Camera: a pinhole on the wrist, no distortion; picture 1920 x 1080 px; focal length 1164.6 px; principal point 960.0 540.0 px. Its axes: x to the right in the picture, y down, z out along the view. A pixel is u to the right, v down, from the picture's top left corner.
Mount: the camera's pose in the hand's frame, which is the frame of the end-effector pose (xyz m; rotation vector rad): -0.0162 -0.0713 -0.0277 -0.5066 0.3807 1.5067
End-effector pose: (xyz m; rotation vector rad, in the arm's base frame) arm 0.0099 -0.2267 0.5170 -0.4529 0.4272 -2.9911
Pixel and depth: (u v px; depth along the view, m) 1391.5 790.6 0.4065
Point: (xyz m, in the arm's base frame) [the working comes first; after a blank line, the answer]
In the camera's frame: 0.1506 0.0875 0.4065

0.2105 -0.5316 0.6108
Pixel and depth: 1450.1 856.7 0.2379
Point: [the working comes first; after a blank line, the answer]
In the camera's frame: 0.1001 0.0647 0.2379

0.1395 -0.3790 0.5546
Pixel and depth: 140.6 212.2 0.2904
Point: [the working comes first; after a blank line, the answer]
In the camera's frame: -0.2043 -0.0817 0.2904

0.0716 -0.2347 0.8570
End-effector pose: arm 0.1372 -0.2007 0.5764 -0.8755 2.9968 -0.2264
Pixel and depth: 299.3 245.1 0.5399
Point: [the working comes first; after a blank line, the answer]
In the camera's frame: -0.3063 -0.1367 0.5399

0.1298 -0.3515 -0.0110
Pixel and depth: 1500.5 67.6 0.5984
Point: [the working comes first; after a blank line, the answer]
In the camera's frame: 0.2777 -0.2427 0.5984

-0.2683 0.0536 0.1712
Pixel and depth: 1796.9 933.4 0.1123
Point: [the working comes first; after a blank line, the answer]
In the camera's frame: 0.0807 0.0379 0.1123

0.1575 -0.1244 0.5465
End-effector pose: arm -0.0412 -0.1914 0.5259 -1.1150 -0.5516 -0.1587
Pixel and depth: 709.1 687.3 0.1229
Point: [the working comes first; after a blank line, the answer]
In the camera's frame: -0.0265 0.0155 0.1229

-0.1176 -0.1317 0.5562
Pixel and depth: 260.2 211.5 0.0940
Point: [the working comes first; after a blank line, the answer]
In the camera's frame: -0.0565 -0.0265 0.0940

-0.0951 -0.1476 0.6086
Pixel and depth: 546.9 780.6 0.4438
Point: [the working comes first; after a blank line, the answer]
In the camera's frame: -0.1574 0.0917 0.4438

-0.2961 0.1749 0.5626
